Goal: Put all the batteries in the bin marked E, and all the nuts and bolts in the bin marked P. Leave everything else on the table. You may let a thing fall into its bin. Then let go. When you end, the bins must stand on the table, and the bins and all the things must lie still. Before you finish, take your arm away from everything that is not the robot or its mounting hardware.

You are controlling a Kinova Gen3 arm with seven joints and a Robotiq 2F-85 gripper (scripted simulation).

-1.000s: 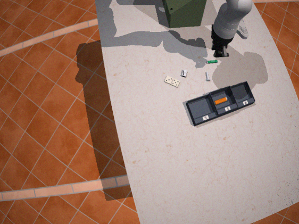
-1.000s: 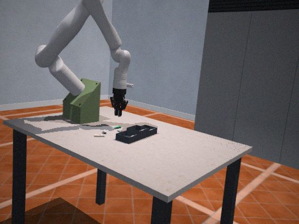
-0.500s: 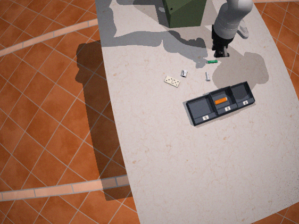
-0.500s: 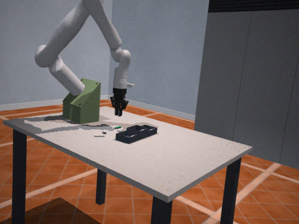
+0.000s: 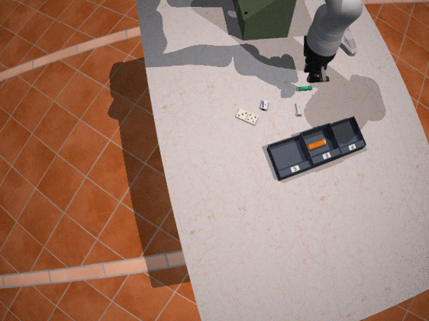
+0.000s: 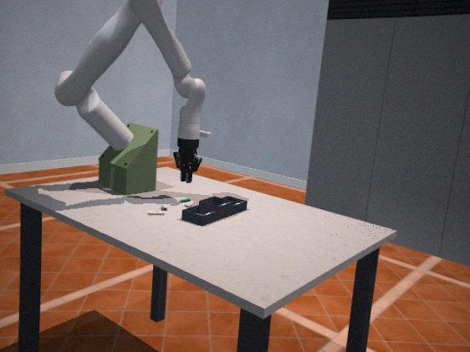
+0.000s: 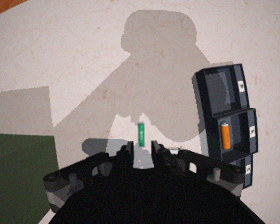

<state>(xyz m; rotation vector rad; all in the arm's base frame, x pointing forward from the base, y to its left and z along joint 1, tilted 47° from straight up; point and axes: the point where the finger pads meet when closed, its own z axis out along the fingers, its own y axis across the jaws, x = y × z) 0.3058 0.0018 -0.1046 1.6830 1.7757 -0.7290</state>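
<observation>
The green battery is 9 cm below my hand. Also, from my hand: metal nut (4 cm ahead, 12 cm to the right, 8 cm below); bolt (7 cm ahead, 3 cm to the right, 9 cm below); orange battery (16 cm ahead, 8 cm below).
</observation>
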